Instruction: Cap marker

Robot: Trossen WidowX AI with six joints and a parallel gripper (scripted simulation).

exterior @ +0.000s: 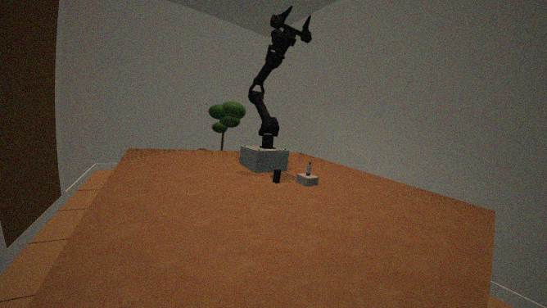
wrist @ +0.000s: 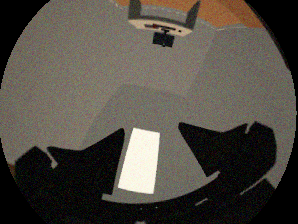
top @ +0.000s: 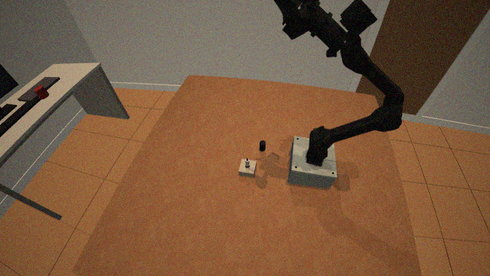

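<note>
Now: gripper tip 3 cm short of the dark cap, 3 cm to the left of it and 66 cm above it.
</note>
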